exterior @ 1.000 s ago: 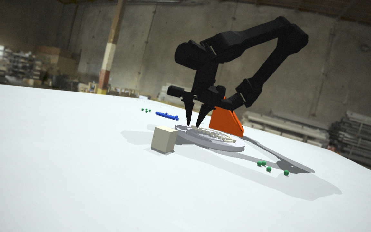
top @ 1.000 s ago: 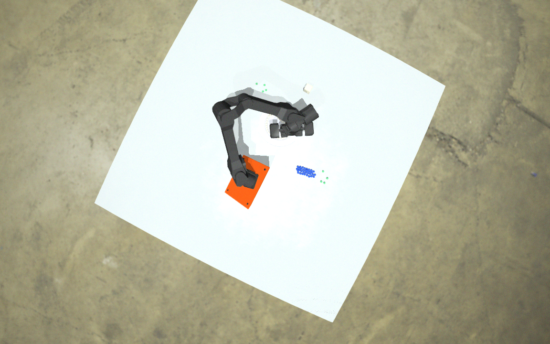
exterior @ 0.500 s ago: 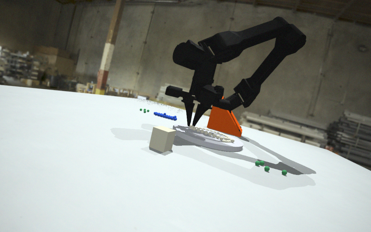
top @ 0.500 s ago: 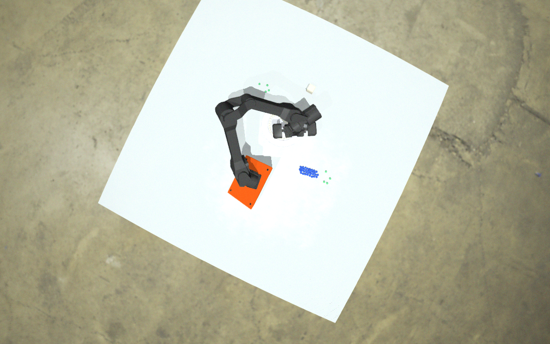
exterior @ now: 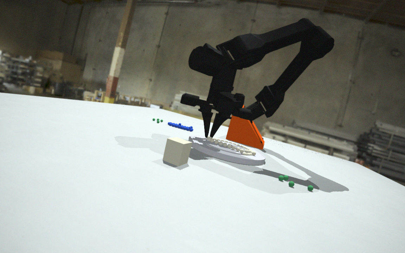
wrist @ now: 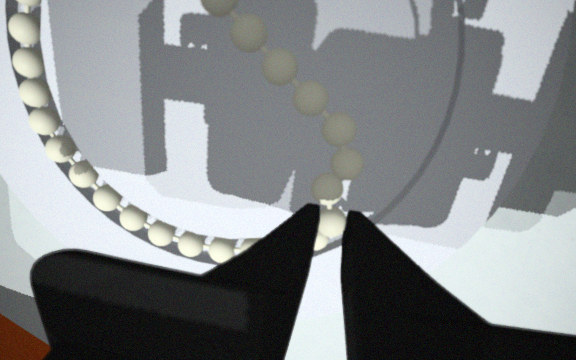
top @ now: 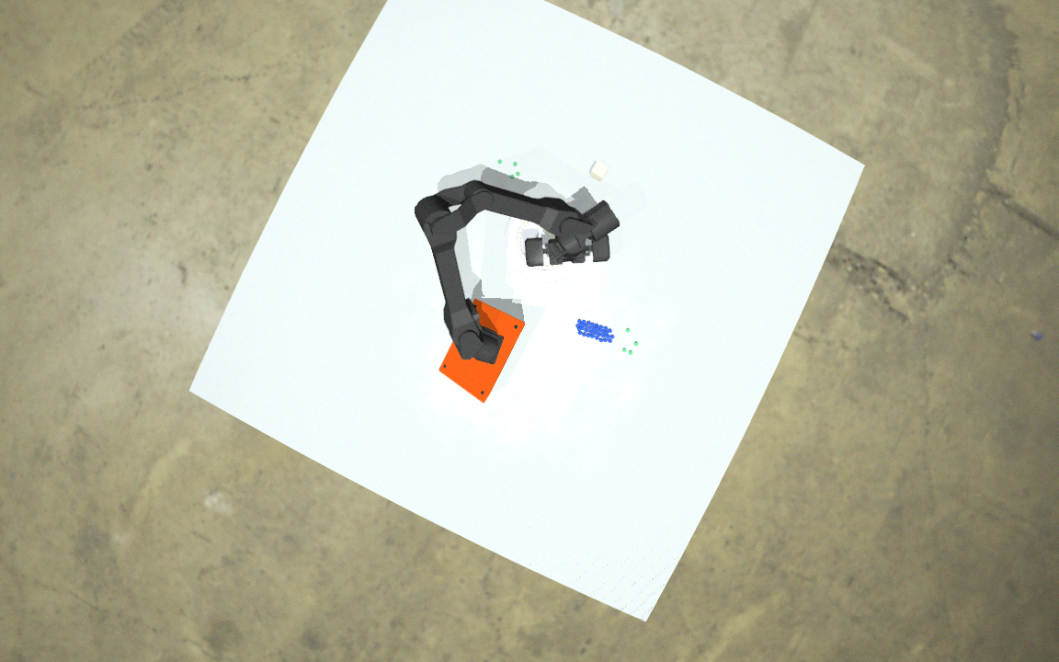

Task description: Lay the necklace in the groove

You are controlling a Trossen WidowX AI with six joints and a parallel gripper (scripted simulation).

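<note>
Right now my gripper tip is 20 mm short of the round bead board, 60 mm to the right of it and 10 mm above it. Round my gripper tip: cream cube: 220 mm ahead, 10 mm to the right.
</note>
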